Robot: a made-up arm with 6 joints. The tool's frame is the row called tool.
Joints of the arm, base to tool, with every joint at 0 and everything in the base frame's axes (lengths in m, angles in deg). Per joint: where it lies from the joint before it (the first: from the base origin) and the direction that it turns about. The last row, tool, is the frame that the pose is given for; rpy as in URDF.
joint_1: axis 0 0 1 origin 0.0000 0.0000 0.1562
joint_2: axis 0.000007 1 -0.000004 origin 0.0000 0.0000 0.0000
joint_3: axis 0.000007 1 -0.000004 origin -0.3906 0.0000 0.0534
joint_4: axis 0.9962 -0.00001 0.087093 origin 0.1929 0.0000 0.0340
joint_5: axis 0.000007 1 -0.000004 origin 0.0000 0.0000 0.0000
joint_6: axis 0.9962 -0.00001 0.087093 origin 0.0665 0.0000 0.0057
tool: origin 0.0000 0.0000 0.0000 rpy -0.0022 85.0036 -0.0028
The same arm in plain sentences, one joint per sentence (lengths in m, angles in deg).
The arm has six revolute joints in a row. What follows holds with every joint at zero, and every direction is one of the base frame's. Joint 1 sits 0.1562 m along +z from the base frame's origin and rotates about +z. Joint 2 sits at the same point as joint 1 and rotates about +y. Joint 3 sits 0.3906 m along -x and 0.0534 m along +z from joint 2 and rotates about +y. Joint 4 sits 0.1929 m along +x and 0.034 m along +z from joint 3 and rotates about the direction (0.9962, 0, 0.0871). Joint 5 sits at the same point as joint 4 and rotates about +y. Joint 6 sits 0.0665 m along +x and 0.0057 m along +z from joint 5 and rotates about the direction (0.9962, 0, 0.0871). The tool frame, which is the frame that the pose is given for, sits at the same point as joint 6; its axes are the base frame's turned by roll 0, pitch 85 and yaw 0 deg (as in URDF: about the fixed x, then y, then z).
